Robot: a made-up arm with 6 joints.
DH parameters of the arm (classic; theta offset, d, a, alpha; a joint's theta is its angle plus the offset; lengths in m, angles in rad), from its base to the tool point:
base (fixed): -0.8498 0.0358 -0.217 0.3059
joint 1: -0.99 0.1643 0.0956 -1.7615
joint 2: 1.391 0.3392 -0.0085 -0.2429
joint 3: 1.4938 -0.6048 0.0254 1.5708
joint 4: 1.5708 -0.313 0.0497 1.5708
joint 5: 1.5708 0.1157 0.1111 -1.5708
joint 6: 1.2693 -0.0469 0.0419 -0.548
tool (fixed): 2.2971 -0.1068 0 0
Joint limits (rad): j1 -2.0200..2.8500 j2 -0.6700..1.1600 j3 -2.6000..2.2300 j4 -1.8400..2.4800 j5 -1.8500..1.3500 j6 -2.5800..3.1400
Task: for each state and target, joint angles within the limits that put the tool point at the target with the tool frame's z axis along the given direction. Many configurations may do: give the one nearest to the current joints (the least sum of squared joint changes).
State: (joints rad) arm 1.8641 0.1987 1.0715 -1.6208 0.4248 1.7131
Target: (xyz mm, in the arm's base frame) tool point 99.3 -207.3 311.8 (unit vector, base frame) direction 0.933 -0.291 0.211
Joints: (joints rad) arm 1.7011 0.5119 0.9028 -1.7740 0.9313 1.2253
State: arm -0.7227 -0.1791 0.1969 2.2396 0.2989 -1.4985
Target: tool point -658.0 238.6 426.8 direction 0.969 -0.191 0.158
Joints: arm -1.2741 -0.6617 0.9182 2.4800 -0.0071 -1.1414
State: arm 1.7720 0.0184 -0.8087 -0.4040 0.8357 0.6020
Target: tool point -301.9 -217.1 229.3 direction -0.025 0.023 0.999
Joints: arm 1.1437 0.5672 -0.3408 0.1271 1.2321 0.2027
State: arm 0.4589 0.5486 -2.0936 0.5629 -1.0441 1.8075
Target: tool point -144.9 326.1 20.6 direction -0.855 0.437 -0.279
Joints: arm -0.6600 0.7569 -2.2657 -0.2558 -0.5271 1.5049
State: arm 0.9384 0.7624 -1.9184 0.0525 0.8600 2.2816
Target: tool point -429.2 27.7 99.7 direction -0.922 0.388 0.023
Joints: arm 0.5414 0.4574 -1.3220 -0.3408 1.2299 2.2580
